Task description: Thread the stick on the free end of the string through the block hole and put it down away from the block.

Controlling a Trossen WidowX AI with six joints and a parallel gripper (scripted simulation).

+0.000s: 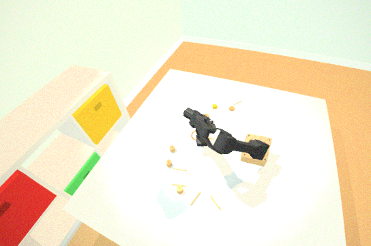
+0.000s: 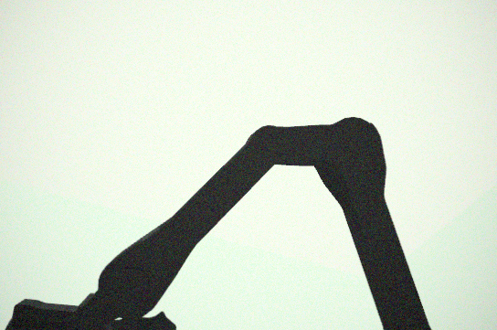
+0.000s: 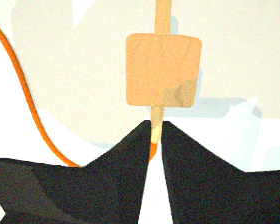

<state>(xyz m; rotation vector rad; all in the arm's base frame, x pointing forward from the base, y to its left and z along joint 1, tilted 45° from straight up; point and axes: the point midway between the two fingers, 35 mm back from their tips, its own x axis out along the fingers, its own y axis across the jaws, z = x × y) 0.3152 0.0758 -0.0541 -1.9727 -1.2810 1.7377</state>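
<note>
My gripper tip is now 1 cm to the left of the thin wooden stick and 1 cm past it. Round my gripper tip: square wooden block: 3 cm behind, 2 cm to the right; then round wooden button: 20 cm to the right, 4 cm ahead, 1 cm below; then yellow piece: 30 cm to the right, 1 cm ahead.
</note>
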